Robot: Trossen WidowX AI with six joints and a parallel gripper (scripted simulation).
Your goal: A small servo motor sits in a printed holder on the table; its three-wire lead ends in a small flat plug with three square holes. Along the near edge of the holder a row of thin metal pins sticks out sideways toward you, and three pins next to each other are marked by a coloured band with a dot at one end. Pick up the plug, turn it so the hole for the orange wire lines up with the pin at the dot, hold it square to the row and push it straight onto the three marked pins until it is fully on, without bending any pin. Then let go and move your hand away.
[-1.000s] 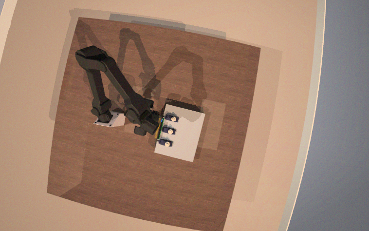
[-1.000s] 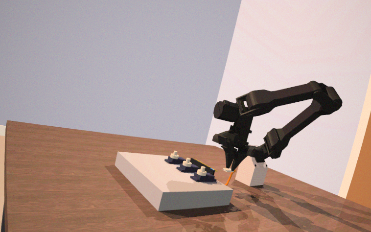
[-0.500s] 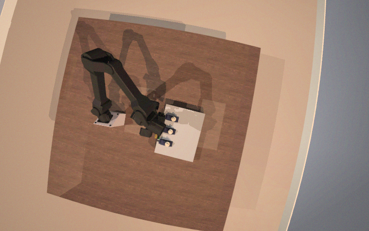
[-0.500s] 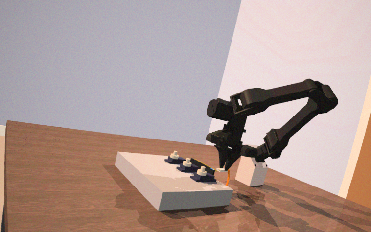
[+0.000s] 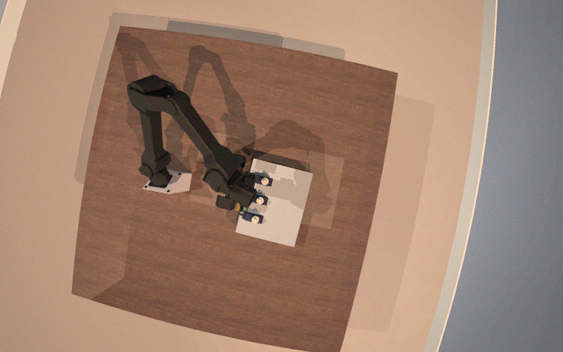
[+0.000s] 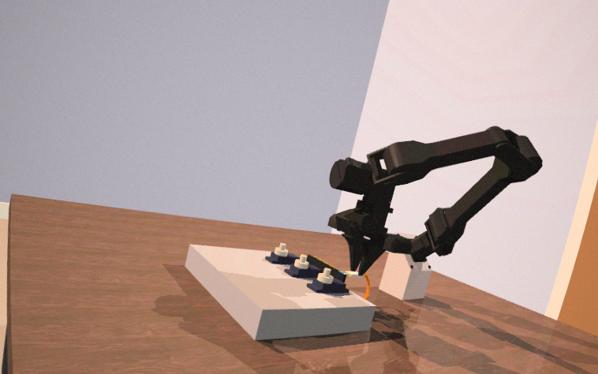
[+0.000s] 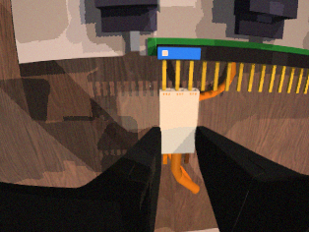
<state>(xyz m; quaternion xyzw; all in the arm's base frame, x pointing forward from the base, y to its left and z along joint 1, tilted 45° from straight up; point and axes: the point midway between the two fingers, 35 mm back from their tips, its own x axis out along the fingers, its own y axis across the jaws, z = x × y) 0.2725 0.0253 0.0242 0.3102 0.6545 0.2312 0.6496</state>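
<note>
Right now the blue band is 40 mm ahead of my gripper tip. From my gripper tip the other things lie so: holder (190 mm ahead, 70 mm to the right, 50 mm below).
</note>
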